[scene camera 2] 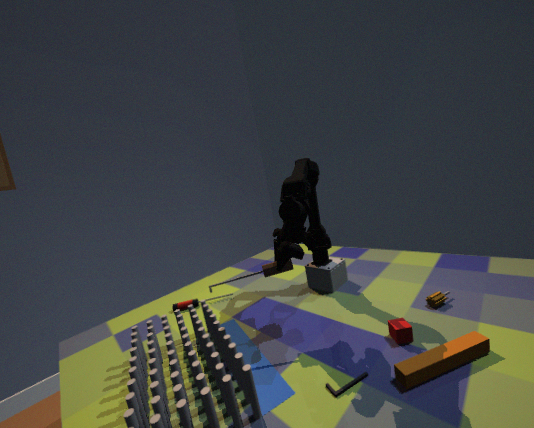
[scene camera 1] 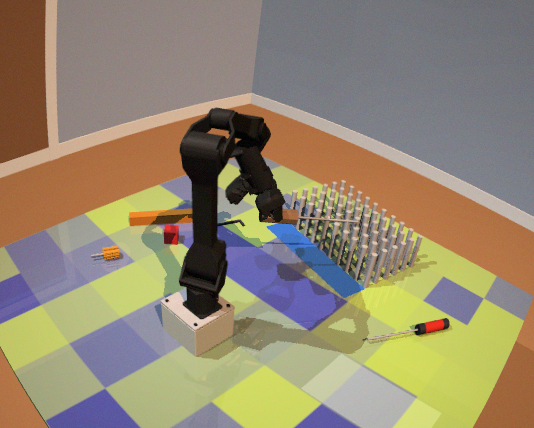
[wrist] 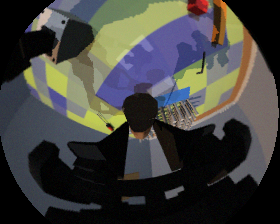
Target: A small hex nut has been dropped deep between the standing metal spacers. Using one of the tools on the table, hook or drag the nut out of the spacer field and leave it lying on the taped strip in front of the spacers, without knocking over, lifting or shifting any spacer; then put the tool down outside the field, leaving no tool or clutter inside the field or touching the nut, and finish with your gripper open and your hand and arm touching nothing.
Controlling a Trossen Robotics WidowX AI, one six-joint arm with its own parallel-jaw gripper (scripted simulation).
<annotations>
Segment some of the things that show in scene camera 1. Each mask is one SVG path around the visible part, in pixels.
My gripper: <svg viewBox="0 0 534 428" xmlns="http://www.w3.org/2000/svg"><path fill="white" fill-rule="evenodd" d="M239 169L241 174L225 189L225 197L229 200L229 203L239 204L247 193L258 195L255 203L259 213L265 214L270 211L278 221L281 221L283 219L283 205L286 201L280 189L277 189L277 183L273 178L271 169L267 166L264 159L252 168Z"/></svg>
An orange bar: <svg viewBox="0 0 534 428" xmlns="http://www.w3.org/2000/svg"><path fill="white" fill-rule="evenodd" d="M192 208L129 212L130 226L192 223Z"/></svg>
</annotations>
